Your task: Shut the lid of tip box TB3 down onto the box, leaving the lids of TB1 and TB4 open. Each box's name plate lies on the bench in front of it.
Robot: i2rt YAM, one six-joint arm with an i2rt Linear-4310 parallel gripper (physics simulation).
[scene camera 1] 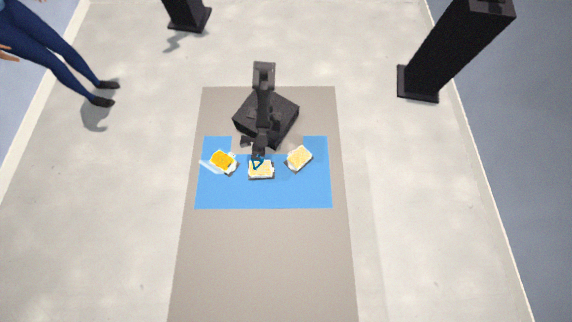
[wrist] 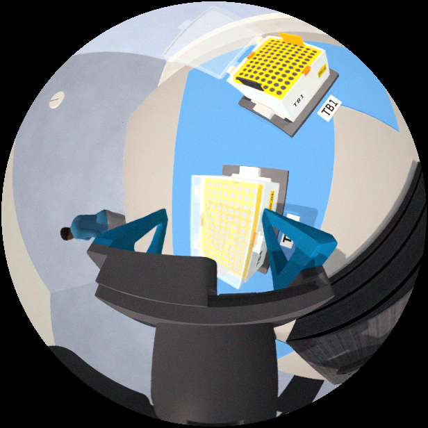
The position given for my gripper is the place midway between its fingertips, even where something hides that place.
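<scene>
Wrist view: a clear lid [wrist: 212, 44], a blue mat [wrist: 212, 129], a clear lid [wrist: 224, 212] and my gripper [wrist: 214, 213] are visible.
</scene>
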